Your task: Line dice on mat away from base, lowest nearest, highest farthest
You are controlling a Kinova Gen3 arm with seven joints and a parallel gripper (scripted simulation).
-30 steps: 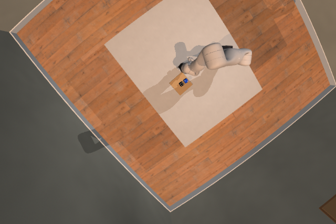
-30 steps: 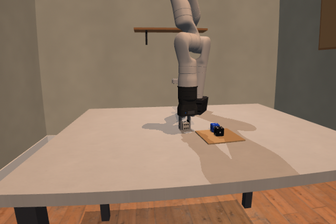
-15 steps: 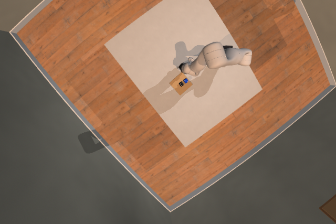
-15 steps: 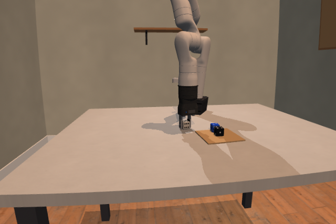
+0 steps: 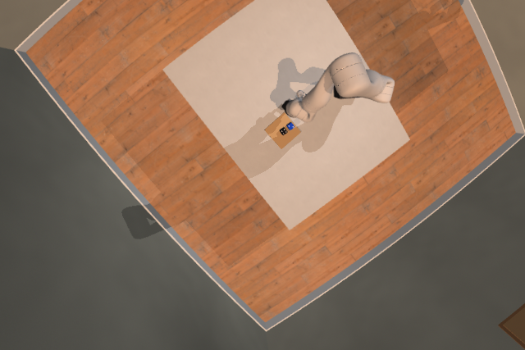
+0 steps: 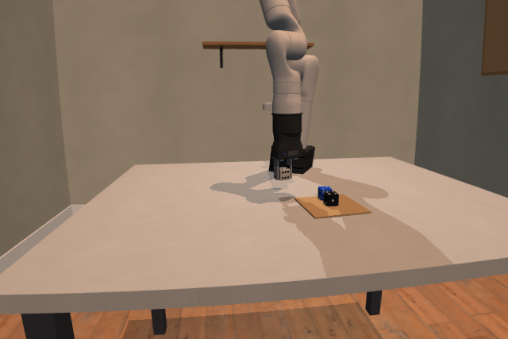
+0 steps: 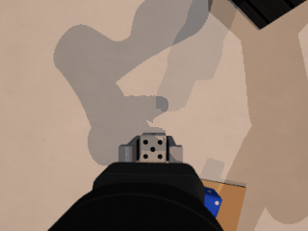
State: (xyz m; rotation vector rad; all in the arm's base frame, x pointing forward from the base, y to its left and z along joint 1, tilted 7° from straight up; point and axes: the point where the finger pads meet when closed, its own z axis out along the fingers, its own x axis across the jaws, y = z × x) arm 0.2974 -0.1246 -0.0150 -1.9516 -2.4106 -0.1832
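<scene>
Right now my hand is 120 mm short of the mat, 90 mm to the right of it and 60 mm above it. Round my hand: white die (right at my hand); blue die (70 mm ahead, 90 mm to the left, 40 mm below).
</scene>
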